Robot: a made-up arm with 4 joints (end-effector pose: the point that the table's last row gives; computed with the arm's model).
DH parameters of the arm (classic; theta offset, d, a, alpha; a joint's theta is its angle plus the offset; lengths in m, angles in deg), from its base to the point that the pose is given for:
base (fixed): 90 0.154 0 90
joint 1: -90 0.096 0.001 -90
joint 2: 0 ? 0.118 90
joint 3: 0 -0.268 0.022 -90
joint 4: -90 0.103 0.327 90
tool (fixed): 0 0.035 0 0
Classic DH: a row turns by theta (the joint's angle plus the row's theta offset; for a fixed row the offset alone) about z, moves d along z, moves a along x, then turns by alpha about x.
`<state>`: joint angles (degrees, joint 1 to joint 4).
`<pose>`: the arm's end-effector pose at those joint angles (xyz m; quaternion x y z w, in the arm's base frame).
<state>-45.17 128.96 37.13 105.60</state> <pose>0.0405 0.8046 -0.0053 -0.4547 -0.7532 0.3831 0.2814</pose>
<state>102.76 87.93 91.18 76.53</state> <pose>0.0821 -0.3113 0.8204 -0.5176 -0.4882 -0.4974 0.4963</pose>
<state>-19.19 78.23 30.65 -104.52</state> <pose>0.1943 0.4488 0.4336 -0.1628 -0.2603 -0.2240 0.9250</pose>
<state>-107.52 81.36 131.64 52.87</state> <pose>0.2209 -0.0970 -0.3565 0.3942 0.0420 -0.4371 0.8073</pose>
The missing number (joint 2, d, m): 0.389
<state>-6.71 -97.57 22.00 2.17</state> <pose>0.1663 0.4890 0.1659 0.0841 -0.7163 0.1881 0.6667</pose>
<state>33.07 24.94 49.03 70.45</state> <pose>-0.1229 0.6789 0.3886 0.5411 0.5994 0.3454 0.4782</pose>
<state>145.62 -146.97 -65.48 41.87</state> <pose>0.2608 -0.3369 0.0811 0.5009 0.3178 -0.7973 0.1113</pose>
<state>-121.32 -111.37 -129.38 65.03</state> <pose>0.1364 -0.1237 0.1252 -0.3565 -0.8701 -0.2961 0.1678</pose>
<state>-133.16 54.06 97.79 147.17</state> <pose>-0.1993 -0.0965 -0.5803 0.3171 0.7588 -0.3755 0.4273</pose>
